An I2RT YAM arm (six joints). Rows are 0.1 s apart.
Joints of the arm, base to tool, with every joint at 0 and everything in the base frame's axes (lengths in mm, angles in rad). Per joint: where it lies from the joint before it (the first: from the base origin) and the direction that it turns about. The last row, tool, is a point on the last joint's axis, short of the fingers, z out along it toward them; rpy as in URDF.
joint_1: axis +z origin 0 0 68
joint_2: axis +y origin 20 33.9 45.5
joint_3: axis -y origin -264 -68.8 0
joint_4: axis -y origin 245 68.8 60
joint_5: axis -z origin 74 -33.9 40.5
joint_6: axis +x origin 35.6 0 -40.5
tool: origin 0 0 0 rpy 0 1.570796 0
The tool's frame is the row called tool.
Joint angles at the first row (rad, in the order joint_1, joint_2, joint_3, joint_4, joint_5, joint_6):
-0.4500 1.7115 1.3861 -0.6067 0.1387 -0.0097
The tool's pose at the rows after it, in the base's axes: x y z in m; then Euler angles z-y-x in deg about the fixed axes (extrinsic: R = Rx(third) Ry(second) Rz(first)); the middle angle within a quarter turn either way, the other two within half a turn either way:
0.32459, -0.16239, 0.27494, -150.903, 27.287, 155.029
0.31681, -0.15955, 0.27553, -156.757, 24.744, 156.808
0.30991, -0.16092, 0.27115, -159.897, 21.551, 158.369
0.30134, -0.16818, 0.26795, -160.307, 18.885, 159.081
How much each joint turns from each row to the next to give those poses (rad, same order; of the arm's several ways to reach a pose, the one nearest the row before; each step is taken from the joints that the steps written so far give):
-0.0003 -0.0366 0.0000 -0.0546 0.0000 -0.0847
-0.0023 -0.0138 0.0000 -0.0664 0.0003 -0.0832
-0.0118 0.0004 -0.0038 -0.0553 0.0035 -0.0458
-0.0298 0.0000 -0.0042 -0.0377 0.0019 -0.0228

